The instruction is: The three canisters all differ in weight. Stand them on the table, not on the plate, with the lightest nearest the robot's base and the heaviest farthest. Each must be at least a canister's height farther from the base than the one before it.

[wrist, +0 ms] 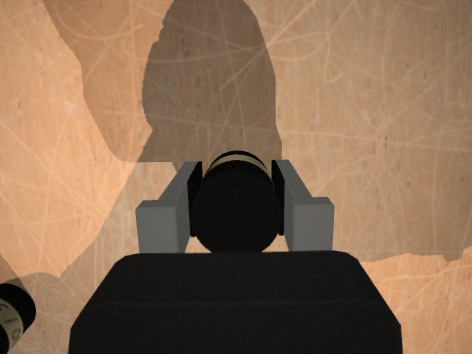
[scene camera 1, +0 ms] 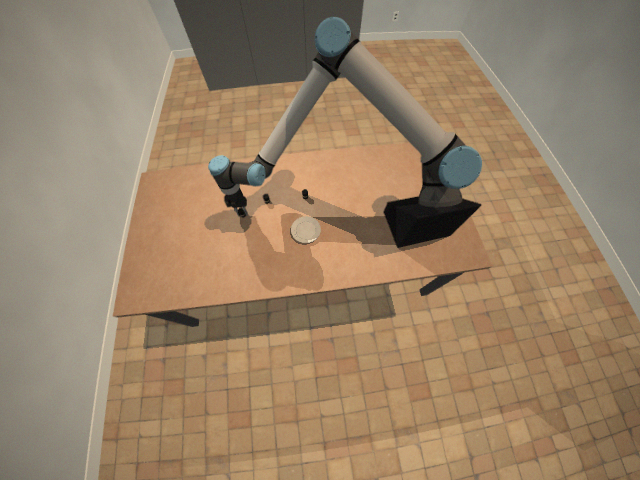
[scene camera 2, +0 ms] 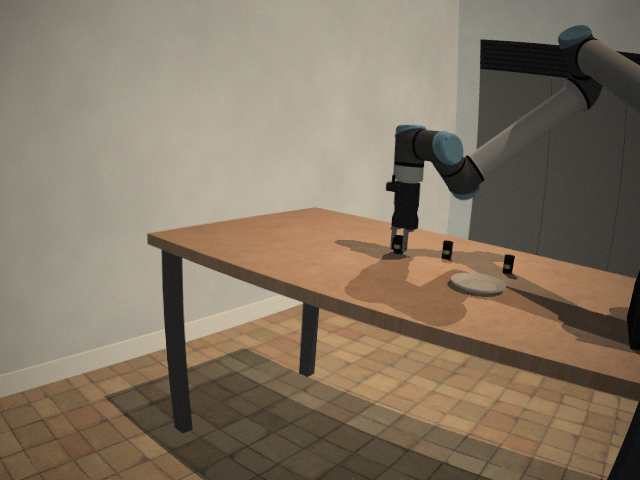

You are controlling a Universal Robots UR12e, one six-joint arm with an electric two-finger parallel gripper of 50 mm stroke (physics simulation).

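Places are measured from the arm's base along level axes (x back, y right, z up), in centimetres.
Pixels of known places: gripper, fingertip midpoint: (wrist: 237, 184) (scene camera 1: 243, 214) (scene camera 2: 398, 250); arm's base at its link origin: (scene camera 1: 439, 201).
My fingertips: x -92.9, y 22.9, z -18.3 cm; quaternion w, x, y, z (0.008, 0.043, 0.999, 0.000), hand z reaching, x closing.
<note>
Ahead of a thing's pixels: the offset from my fingertips to its top centre. Level surfaces: height alone.
My gripper (scene camera 1: 241, 211) (scene camera 2: 399, 245) (wrist: 237, 184) points down and is shut on a black canister @[dx +0.0, dy +0.1, dz +4.2 cm] (scene camera 1: 241, 212) (scene camera 2: 398, 244) (wrist: 236, 210) with a pale band. This canister is upright at the table top, the farthest of the three from the base; whether its bottom touches the table I cannot tell. A second black canister @[dx +13.5, dy +6.1, dz +4.1 cm] (scene camera 1: 266, 198) (scene camera 2: 447, 250) (wrist: 14, 315) stands upright on the table, nearer the base. A third black canister @[dx +34.2, dy +4.6, dz +4.1 cm] (scene camera 1: 305, 193) (scene camera 2: 508, 264) stands upright, nearest the base. The plate @[dx +30.8, dy -15.7, dz +0.7 cm] (scene camera 1: 305, 230) (scene camera 2: 478, 283) bears no canister. The weights cannot be seen.
The brown table @[dz -0.9 cm] (scene camera 1: 170, 258) (scene camera 2: 248, 248) carries all of these. The robot's black base mount (scene camera 1: 429, 222) is at its right end in scene camera 1. The plate lies toward the front edge from the two free canisters. Arm shadows cross the table.
</note>
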